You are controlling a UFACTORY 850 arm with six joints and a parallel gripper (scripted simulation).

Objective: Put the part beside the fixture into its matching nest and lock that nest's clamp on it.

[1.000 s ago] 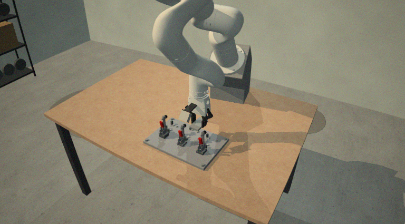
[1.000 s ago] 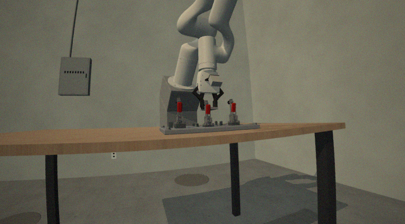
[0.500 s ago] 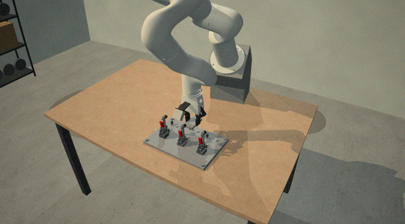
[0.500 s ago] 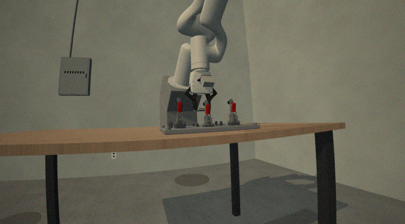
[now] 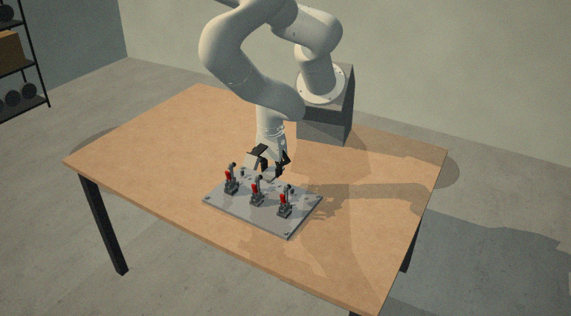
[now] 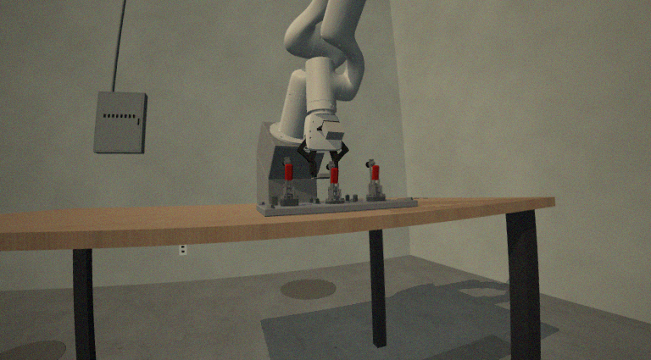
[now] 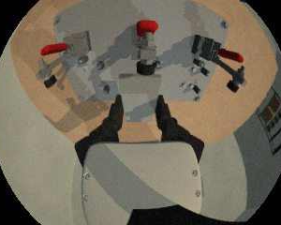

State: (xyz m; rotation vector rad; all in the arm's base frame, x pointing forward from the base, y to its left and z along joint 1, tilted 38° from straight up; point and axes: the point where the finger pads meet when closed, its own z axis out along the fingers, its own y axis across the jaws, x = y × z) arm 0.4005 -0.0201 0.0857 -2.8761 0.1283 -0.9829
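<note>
Right now the flat grey part is 20 mm below my hand. The rest, counted from my hand: grey fixture plate 90 mm below, 60 mm ahead, 10 mm to the right.
</note>
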